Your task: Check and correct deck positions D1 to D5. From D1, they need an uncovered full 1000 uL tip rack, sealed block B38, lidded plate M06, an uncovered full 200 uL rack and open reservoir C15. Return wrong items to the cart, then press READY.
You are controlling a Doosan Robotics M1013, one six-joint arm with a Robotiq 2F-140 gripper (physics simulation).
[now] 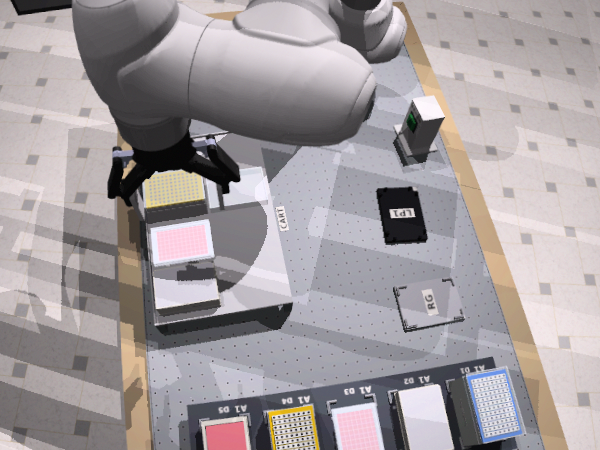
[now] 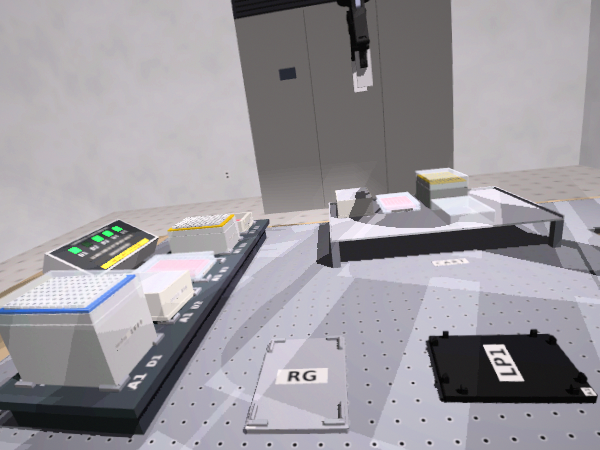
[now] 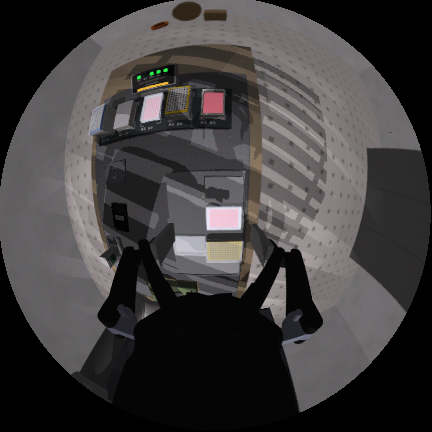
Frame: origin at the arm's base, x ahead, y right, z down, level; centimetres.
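Where they show: gripper, fingertip midpoint: (image 1: 181,207) (image 2: 362,89) (image 3: 212,232).
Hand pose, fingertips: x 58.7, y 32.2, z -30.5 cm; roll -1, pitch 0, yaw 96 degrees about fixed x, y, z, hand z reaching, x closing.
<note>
After its pixels a point has its place.
My gripper (image 1: 175,193) @(z -30.5, x 58.7, y 32.2 cm) (image 2: 362,65) (image 3: 212,232) @(z -30.5, x 58.7, y 32.2 cm) is open and empty, high above the cart (image 1: 272,280) @(z -2.1, x 64.5, y 18.2 cm) (image 2: 515,200) @(z -2.1, x 25.8, y 27.1 cm) (image 3: 185,200) @(z -2.1, x 59.2, y 21.8 cm). The cart holds a yellow tip rack (image 1: 170,186) @(z -9.2, x 41.1, y 34.8 cm) (image 2: 442,181) @(z -8.5, x 42.8, y 27.9 cm) (image 3: 224,251) @(z -9.2, x 41.2, y 34.4 cm) under a clear cover, a pink plate (image 1: 181,242) @(z -3.8, x 52.0, y 35.1 cm) (image 2: 397,202) @(z -3.8, x 52.4, y 31.7 cm) (image 3: 223,218) @(z -3.8, x 51.7, y 35.0 cm), a white block (image 1: 185,292) @(z -6.3, x 64.1, y 36.1 cm) and a clear tray-like piece (image 1: 245,190) @(z -4.6, x 43.3, y 19.0 cm). On the deck: blue-rimmed rack (image 1: 495,405) @(z -11.2, x 101.9, y -14.0 cm) (image 2: 65,295) @(z -11.1, x 100.3, y -16.4 cm) at D1, clear outline around its top; white block (image 1: 425,417) @(z -5.5, x 99.8, y -2.2 cm) (image 2: 170,295) @(z -4.4, x 94.4, y -5.3 cm) at D2; lidded pink plate (image 1: 357,425) @(z -3.4, x 97.3, y 10.3 cm) at D3; yellow-rimmed rack (image 1: 293,427) @(z -7.1, x 94.5, y 22.3 cm) at D4; red reservoir (image 1: 226,437) @(z -2.6, x 92.8, y 34.6 cm) (image 3: 213,103) @(z -2.6, x 95.2, y 35.3 cm) at D5.
The status panel (image 2: 102,245) @(z -8.1, x 113.1, y 10.9 cm) (image 3: 154,79) @(z -7.2, x 111.4, y 13.4 cm) shows green at D1, D3, D4 and D5, dark at D2, above a yellow bar. Black LP1 plate (image 1: 400,230) @(z 2.9, x 58.3, y -14.7 cm) (image 2: 460,370) @(z 2.9, x 59.0, y -17.3 cm), grey RG plate (image 1: 415,295) @(z 3.1, x 74.3, y -12.4 cm) (image 2: 310,405) @(z 3.1, x 75.8, y -19.6 cm) and a grey upright device (image 1: 425,125) @(z -6.9, x 36.9, y -27.3 cm) stand beside the cart.
</note>
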